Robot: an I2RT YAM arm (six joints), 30 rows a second.
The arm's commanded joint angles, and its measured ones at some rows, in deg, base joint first. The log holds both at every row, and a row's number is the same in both.
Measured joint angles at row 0:
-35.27, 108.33, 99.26, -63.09, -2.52, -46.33
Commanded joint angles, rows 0 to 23:
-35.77, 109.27, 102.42, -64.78, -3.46, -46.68
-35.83, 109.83, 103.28, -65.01, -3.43, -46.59
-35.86, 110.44, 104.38, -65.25, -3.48, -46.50
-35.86, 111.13, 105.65, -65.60, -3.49, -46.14
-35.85, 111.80, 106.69, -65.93, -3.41, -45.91
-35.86, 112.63, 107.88, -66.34, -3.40, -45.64
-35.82, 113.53, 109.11, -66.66, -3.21, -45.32
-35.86, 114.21, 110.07, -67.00, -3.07, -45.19
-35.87, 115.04, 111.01, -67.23, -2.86, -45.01
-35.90, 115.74, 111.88, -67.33, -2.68, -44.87
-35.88, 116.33, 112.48, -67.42, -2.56, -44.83
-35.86, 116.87, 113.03, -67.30, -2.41, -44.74
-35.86, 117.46, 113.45, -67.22, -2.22, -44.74
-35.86, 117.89, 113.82, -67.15, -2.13, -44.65
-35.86, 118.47, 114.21, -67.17, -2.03, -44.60
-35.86, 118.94, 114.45, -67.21, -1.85, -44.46
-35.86, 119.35, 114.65, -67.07, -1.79, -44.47
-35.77, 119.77, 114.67, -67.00, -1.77, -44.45
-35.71, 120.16, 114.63, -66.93, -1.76, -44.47
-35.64, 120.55, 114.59, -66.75, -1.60, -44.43
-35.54, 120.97, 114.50, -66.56, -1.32, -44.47
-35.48, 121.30, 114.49, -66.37, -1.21, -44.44
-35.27, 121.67, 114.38, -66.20, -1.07, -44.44
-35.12, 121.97, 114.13, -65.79, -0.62, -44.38
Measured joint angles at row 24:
-35.57, 121.21, 113.23, -65.69, -1.15, -44.62
